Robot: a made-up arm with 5 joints.
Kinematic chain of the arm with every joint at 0, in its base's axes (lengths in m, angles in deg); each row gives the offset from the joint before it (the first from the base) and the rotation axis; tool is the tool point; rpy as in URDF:
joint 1: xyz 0.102 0 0.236 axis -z
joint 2: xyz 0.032 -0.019 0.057 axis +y
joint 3: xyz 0.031 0 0.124 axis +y
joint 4: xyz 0.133 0 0.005 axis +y
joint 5: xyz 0.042 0.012 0 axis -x
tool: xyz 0 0 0 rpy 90 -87.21 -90
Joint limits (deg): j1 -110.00..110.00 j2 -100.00..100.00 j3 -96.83..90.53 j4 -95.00..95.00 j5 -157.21..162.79
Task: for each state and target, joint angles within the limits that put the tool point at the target. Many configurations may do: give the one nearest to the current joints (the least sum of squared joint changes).
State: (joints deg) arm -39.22 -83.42 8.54 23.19 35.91
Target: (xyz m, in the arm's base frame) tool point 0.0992 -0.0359 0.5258
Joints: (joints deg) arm -74.33 -73.48 -4.81 17.73 35.91
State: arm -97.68 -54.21 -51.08 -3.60 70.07
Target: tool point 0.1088 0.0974 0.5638
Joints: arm -90.12 -27.70 -28.07 2.12 70.07
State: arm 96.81 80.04 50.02 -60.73 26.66
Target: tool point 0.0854 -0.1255 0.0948
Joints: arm 94.37 93.78 20.25 -56.14 26.66
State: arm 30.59 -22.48 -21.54 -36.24 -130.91
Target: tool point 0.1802 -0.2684 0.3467
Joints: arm 72.32 25.71 -2.18 -28.92 -130.91
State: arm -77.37 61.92 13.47 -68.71 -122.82
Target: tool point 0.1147 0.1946 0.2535
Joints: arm -88.32 31.84 47.66 -81.38 -122.82
